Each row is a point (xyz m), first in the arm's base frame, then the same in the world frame.
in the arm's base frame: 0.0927 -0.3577 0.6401
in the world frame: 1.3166 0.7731 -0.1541
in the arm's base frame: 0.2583 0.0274 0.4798
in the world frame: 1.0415 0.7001 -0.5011
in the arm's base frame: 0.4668 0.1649 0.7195
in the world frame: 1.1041 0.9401 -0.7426
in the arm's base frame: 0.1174 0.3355 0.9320
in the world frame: 0.8492 1.2308 -0.5261
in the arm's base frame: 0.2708 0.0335 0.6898
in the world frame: 1.1031 0.9012 -0.5080
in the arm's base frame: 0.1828 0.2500 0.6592
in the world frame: 0.8737 0.9393 -0.5465
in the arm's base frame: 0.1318 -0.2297 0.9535
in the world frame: 1.3222 1.1018 -0.2437
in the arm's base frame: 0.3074 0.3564 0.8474
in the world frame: 0.9043 1.1321 -0.7020
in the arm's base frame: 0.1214 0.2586 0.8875
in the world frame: 0.9010 1.1676 -0.4910
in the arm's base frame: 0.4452 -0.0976 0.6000
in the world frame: 1.2723 0.7597 -0.5916
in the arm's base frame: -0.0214 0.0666 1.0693
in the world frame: 1.0368 1.3089 -0.2632
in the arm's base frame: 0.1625 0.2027 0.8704
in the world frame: 0.9624 1.1316 -0.4976
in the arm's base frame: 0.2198 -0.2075 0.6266
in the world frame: 1.2550 0.7839 -0.3412
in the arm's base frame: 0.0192 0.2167 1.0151
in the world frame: 0.9199 1.2913 -0.3777
